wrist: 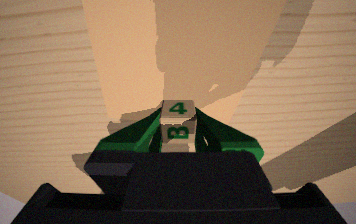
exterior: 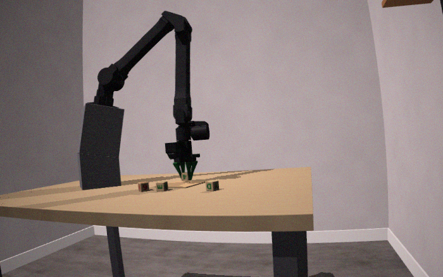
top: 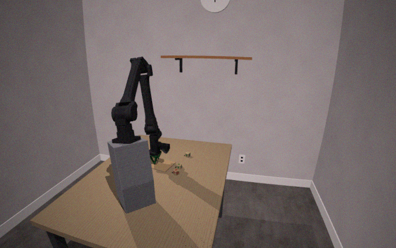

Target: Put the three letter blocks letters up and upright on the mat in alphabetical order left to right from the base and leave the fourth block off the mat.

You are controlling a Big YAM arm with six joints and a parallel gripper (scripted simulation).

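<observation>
My gripper is now 10 mm below the dark block. The rest, counted from my hand: pale mat 10 mm ahead, 50 mm to the right, 20 mm below; green-lettered block 200 mm ahead, 150 mm to the right.
</observation>
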